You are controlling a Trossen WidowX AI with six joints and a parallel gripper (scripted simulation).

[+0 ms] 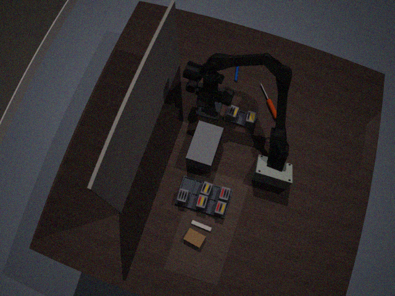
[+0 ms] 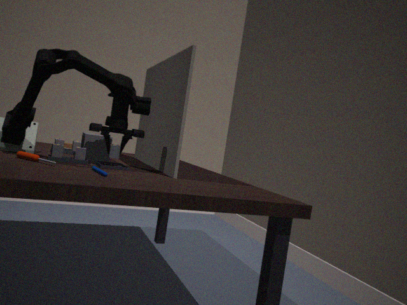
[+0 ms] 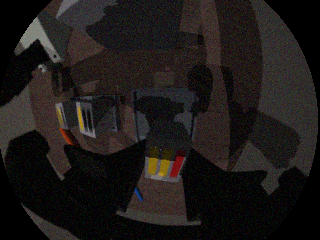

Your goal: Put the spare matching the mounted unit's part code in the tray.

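The grey tray is 40 mm below my gripper tip. The rest, counted from my gripper tip: blue pen (220 mm to the right, 50 mm behind, 40 mm below); grey panel (220 mm to the left, 180 mm above, 170 mm ahead); mounted unit (210 mm to the left, 70 mm behind, 10 mm above).
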